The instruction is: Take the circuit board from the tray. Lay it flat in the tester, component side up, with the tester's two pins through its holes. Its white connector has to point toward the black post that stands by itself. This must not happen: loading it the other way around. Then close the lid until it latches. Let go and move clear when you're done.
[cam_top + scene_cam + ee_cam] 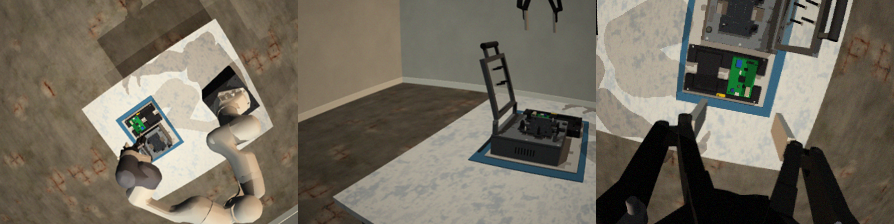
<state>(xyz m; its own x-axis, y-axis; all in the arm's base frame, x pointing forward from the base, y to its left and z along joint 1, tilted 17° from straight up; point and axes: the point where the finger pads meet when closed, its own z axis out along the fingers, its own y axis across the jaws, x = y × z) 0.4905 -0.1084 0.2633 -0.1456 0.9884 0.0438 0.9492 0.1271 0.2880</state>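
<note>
The green circuit board is 310 mm below my hand. The rest, counted from my hand: tester nest (60 mm behind, 170 mm to the left, 260 mm below); tester lid (60 mm ahead, 180 mm to the left, 150 mm below).
</note>
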